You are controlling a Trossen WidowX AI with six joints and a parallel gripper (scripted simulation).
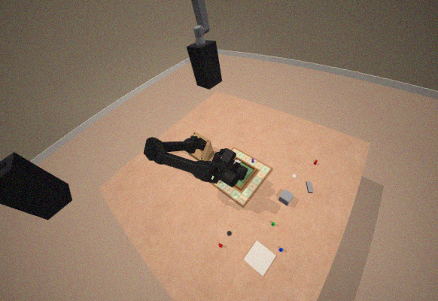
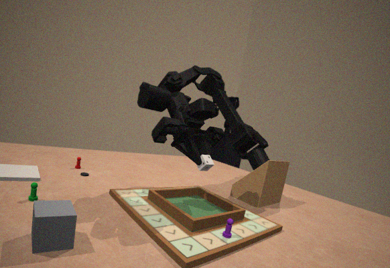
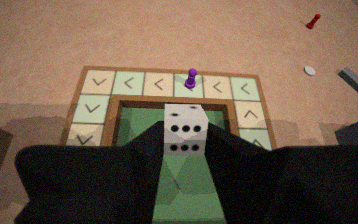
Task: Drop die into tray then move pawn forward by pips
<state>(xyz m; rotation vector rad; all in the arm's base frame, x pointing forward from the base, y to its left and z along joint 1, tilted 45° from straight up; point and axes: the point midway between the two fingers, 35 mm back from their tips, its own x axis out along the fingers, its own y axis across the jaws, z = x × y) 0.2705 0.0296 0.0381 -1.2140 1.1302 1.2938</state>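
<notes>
My gripper tip is now right at the white die. Also, from my gripper tip: grey cube: 28 cm ahead, 9 cm below, 3 cm to the left; green dice tray: 11 cm below; purple pawn: 11 cm to the left, 9 cm below, 2 cm ahead.
</notes>
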